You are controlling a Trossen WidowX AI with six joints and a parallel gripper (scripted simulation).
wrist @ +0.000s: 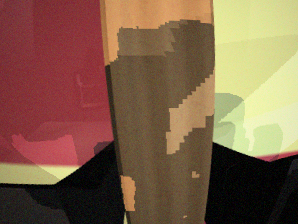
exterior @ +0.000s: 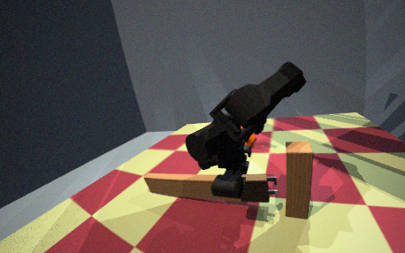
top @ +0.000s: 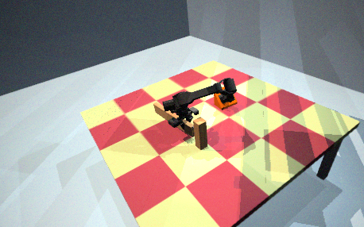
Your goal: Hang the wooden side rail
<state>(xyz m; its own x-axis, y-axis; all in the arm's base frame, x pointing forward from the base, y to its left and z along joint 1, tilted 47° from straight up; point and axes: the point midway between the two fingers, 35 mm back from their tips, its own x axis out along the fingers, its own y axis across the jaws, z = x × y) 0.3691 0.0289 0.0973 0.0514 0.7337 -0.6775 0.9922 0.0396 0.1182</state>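
The wooden headboard post is 14 cm to the left of my gripper tip, 4 cm above it and 1 cm behind it.
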